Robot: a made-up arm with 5 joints. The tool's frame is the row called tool.
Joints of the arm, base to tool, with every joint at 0 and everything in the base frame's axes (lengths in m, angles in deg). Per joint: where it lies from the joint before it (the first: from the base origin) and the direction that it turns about. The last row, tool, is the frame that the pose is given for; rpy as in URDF.
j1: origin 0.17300 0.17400 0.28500 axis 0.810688 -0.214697 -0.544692
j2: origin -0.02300 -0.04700 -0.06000 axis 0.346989 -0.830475 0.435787
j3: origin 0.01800 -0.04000 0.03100 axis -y
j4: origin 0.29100 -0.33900 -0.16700 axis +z
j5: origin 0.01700 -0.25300 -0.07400 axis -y
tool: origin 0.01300 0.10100 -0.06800 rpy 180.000 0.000 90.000
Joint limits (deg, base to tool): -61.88..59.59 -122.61..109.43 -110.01..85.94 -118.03..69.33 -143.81..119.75
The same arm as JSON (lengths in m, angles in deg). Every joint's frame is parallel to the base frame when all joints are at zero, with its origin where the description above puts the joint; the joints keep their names.
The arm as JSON. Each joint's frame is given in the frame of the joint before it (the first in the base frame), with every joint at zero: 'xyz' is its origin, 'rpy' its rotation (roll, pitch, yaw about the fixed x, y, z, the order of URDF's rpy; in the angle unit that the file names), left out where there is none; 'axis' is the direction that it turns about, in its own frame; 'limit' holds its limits. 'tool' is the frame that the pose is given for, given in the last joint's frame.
{
  "units": {
    "length": "m",
    "angle": "deg"
  },
  "joints": [
    {
      "name": "j1",
      "type": "revolute",
      "origin": {
        "xyz": [
          0.173,
          0.174,
          0.285
        ]
      },
      "axis": [
        0.810688,
        -0.214697,
        -0.544692
      ],
      "limit": {
        "lower": -61.88,
        "upper": 59.59
      }
    },
    {
      "name": "j2",
      "type": "revolute",
      "origin": {
        "xyz": [
          -0.023,
          -0.047,
          -0.06
        ]
      },
      "axis": [
        0.346989,
        -0.830475,
        0.435787
      ],
      "limit": {
        "lower": -122.61,
        "upper": 109.43
      }
    },
    {
      "name": "j3",
      "type": "revolute",
      "origin": {
        "xyz": [
          0.018,
          -0.04,
          0.031
        ]
      },
      "axis": [
        0.0,
        -1.0,
        0.0
      ],
      "limit": {
        "lower": -110.01,
        "upper": 85.94
      }
    },
    {
      "name": "j4",
      "type": "revolute",
      "origin": {
        "xyz": [
          0.291,
          -0.339,
          -0.167
        ]
      },
      "axis": [
        0.0,
        0.0,
        1.0
      ],
      "limit": {
        "lower": -118.03,
        "upper": 69.33
      }
    },
    {
      "name": "j5",
      "type": "revolute",
      "origin": {
        "xyz": [
          0.017,
          -0.253,
          -0.074
        ]
      },
      "axis": [
        0.0,
        -1.0,
        0.0
      ],
      "limit": {
        "lower": -143.81,
        "upper": 119.75
      }
    }
  ],
  "tool": {
    "origin": {
      "xyz": [
        0.013,
        0.101,
        -0.068
      ],
      "rpy": [
        180.0,
        0.0,
        90.0
      ]
    }
  }
}

